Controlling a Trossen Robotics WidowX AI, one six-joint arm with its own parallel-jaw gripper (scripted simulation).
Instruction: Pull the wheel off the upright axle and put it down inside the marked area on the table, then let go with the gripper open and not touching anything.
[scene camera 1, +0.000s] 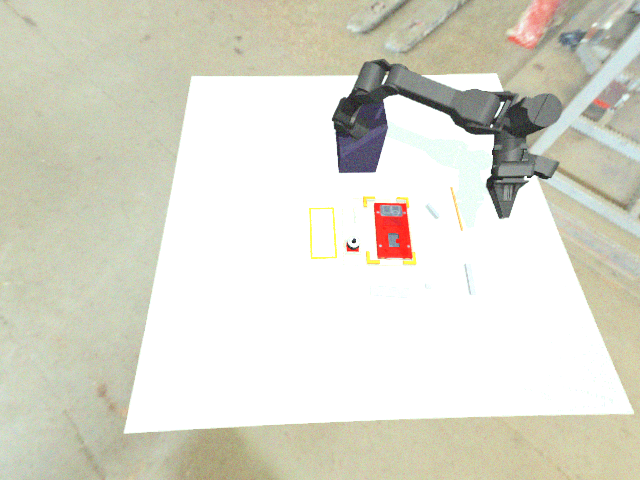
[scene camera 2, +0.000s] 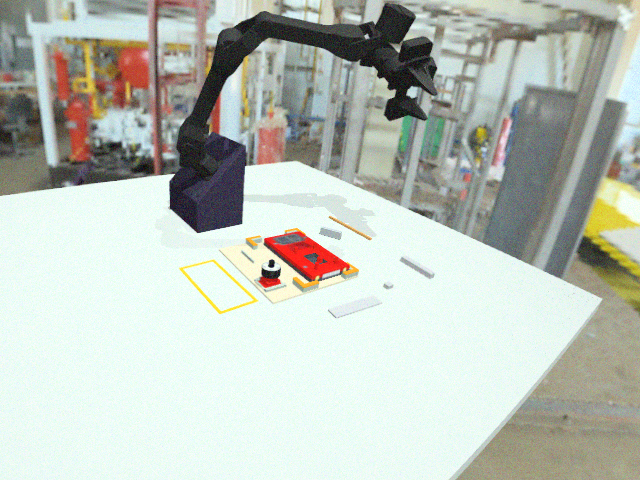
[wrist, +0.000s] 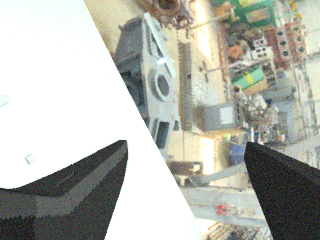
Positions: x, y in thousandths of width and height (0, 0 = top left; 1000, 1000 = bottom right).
Labels:
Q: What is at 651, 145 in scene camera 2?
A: My gripper.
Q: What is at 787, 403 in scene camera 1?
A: My gripper.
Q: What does my gripper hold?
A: Nothing.

